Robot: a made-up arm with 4 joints. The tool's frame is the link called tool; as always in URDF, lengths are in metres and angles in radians.
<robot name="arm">
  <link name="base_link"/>
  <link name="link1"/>
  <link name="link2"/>
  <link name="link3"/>
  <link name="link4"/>
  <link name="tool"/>
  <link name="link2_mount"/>
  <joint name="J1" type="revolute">
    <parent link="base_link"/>
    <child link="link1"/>
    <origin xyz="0.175 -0.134 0.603" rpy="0 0 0"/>
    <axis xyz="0 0 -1"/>
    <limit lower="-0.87" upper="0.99"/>
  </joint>
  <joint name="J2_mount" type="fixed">
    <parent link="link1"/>
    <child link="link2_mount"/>
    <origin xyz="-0.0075 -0.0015 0.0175" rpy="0 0 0"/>
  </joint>
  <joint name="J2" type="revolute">
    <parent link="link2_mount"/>
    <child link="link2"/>
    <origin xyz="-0.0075 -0.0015 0.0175" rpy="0 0 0"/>
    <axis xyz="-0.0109 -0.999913 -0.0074"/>
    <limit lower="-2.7" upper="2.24"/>
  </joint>
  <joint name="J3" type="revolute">
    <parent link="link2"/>
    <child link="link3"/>
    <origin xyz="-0.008 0.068 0.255" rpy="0 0 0"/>
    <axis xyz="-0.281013 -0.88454 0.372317"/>
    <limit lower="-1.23" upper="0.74"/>
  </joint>
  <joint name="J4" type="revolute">
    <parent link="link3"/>
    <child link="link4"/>
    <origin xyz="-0.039 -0.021 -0.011" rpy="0 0 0"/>
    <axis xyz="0 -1 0"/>
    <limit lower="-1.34" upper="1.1"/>
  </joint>
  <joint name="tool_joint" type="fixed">
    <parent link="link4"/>
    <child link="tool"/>
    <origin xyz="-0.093 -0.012 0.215" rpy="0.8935 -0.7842 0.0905"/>
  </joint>
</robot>
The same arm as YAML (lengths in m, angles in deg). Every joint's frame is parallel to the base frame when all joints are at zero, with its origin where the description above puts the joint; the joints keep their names.
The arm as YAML. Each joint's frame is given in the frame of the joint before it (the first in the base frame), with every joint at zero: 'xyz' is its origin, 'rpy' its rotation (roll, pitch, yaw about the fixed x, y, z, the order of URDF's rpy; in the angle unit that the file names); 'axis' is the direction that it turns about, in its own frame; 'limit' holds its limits. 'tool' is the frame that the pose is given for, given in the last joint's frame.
units:
  length: m
  angle: deg
joints:
  - name: J1
    type: revolute
    origin:
      xyz: [0.175, -0.134, 0.603]
      rpy: [0.0, 0.0, 0.0]
    axis: [0.0, 0.0, -1.0]
    limit:
      lower: -49.85
      upper: 56.72
  - name: J2
    type: revolute
    origin:
      xyz: [-0.015, -0.003, 0.035]
      rpy: [0.0, 0.0, 0.0]
    axis: [-0.0109, -0.999913, -0.0074]
    limit:
      lower: -154.7
      upper: 128.34
  - name: J3
    type: revolute
    origin:
      xyz: [-0.008, 0.068, 0.255]
      rpy: [0.0, 0.0, 0.0]
    axis: [-0.281013, -0.88454, 0.372317]
    limit:
      lower: -70.47
      upper: 42.4
  - name: J4
    type: revolute
    origin:
      xyz: [-0.039, -0.021, -0.011]
      rpy: [0.0, 0.0, 0.0]
    axis: [0.0, -1.0, 0.0]
    limit:
      lower: -76.78
      upper: 63.03
tool:
  origin:
    xyz: [-0.093, -0.012, 0.215]
    rpy: [51.19, -44.93, 5.19]

